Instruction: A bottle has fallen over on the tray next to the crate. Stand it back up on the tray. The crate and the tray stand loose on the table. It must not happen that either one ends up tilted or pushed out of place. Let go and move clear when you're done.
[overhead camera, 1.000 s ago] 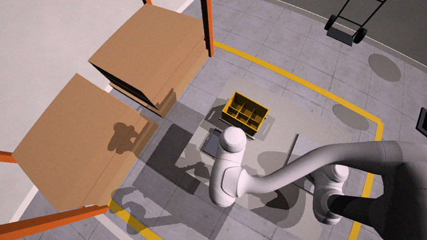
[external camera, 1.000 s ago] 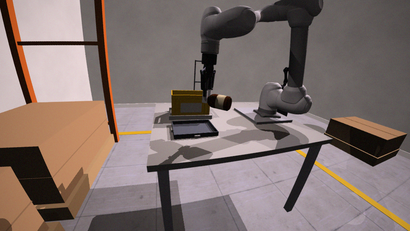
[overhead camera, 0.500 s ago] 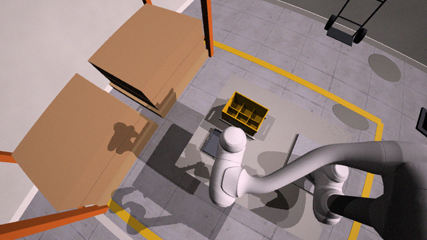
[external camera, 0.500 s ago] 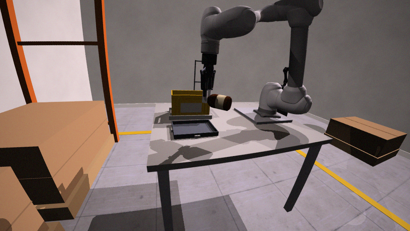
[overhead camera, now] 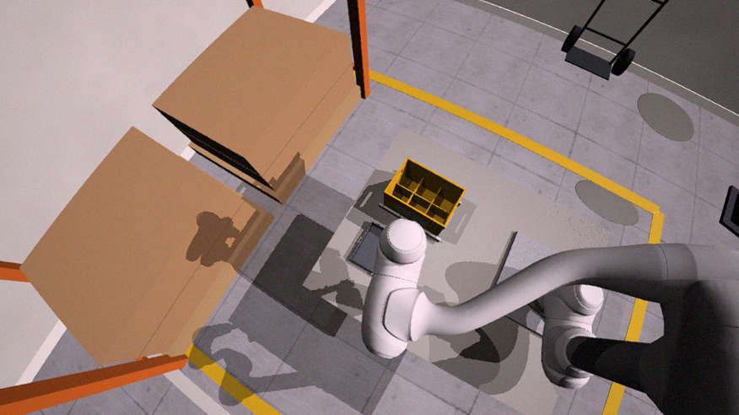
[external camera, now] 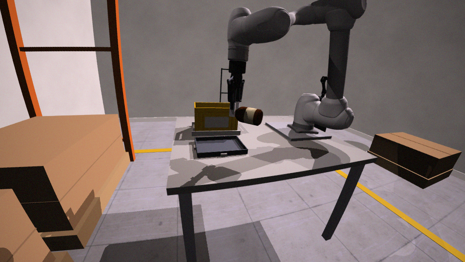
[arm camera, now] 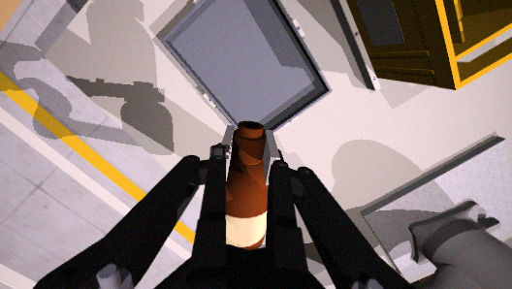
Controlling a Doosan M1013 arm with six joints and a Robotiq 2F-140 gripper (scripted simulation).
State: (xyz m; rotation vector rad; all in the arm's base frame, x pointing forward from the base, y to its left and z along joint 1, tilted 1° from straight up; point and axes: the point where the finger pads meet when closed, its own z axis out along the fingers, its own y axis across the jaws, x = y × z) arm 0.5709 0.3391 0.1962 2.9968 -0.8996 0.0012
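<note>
My gripper is now 50 mm past the brown bottle, 30 mm to the right of it and 20 mm above it. From my hand the other things lie so: dark grey tray: 60 mm ahead, 40 mm to the right, 210 mm below; yellow crate: 90 mm ahead, 310 mm to the right, 140 mm below.
</note>
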